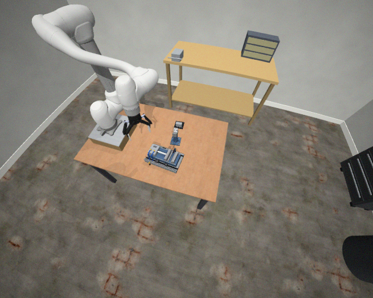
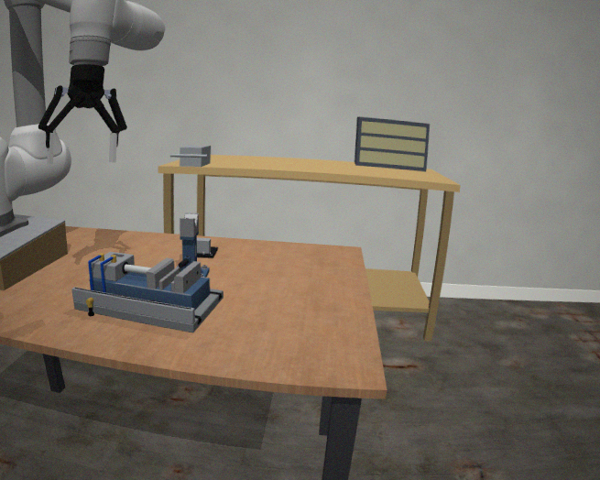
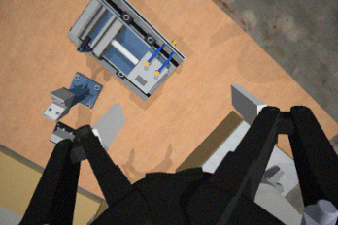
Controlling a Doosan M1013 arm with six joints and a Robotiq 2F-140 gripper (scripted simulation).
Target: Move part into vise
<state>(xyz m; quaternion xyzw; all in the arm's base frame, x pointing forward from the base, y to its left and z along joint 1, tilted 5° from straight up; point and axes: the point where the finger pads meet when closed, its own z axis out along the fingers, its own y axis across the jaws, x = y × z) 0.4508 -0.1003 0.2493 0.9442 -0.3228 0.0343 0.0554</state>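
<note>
The part lies 12 cm ahead of my hand, 43 cm to the left of it and 30 cm below it. From my hand the other things lie so: moving jaw (18 cm ahead, 4 cm to the left, 25 cm below); white cylinder rod (12 cm ahead, 4 cm to the left, 25 cm below); air cylinder (5 cm ahead, 4 cm to the left, 25 cm below).
</note>
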